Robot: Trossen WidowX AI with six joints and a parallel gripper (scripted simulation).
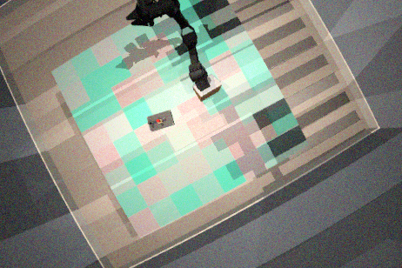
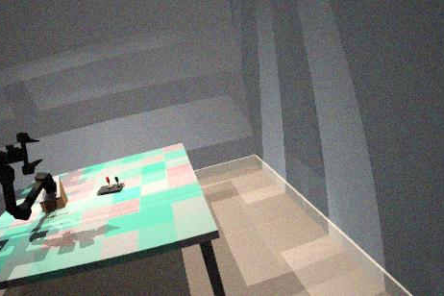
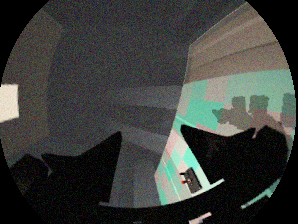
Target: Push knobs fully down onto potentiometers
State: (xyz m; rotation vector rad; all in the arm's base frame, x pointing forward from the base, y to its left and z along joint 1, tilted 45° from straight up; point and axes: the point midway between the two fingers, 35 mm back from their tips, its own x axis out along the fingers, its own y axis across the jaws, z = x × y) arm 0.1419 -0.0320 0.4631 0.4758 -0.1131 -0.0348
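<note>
Now: the red knob 40 cm to the left of my gripper tip, 35 cm below it and 15 cm ahead of it.
</note>
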